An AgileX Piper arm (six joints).
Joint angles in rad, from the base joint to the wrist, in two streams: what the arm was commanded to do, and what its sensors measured. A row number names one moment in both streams.
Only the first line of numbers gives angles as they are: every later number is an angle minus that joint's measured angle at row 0.
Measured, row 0:
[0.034 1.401 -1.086 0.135 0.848 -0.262]
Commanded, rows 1 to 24:
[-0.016 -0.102 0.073 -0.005 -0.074 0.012]
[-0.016 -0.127 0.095 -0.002 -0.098 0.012]
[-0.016 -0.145 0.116 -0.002 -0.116 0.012]
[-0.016 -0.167 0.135 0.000 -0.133 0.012]
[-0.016 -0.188 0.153 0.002 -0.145 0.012]
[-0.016 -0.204 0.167 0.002 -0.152 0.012]
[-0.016 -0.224 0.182 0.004 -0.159 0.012]
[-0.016 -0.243 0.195 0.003 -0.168 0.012]
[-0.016 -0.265 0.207 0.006 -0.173 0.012]
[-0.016 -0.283 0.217 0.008 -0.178 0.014]
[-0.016 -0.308 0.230 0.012 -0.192 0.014]
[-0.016 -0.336 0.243 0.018 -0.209 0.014]
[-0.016 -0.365 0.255 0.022 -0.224 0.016]
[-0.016 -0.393 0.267 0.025 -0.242 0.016]
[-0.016 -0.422 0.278 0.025 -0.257 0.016]
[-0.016 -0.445 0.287 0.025 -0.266 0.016]
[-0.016 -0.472 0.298 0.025 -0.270 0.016]
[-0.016 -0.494 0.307 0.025 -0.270 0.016]
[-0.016 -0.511 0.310 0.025 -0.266 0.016]
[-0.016 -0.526 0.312 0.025 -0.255 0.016]
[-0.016 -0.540 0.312 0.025 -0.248 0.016]
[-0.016 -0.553 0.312 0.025 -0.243 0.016]
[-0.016 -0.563 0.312 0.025 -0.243 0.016]
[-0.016 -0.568 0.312 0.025 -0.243 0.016]
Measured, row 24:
[-0.005 -0.532 0.305 0.020 -0.247 0.008]
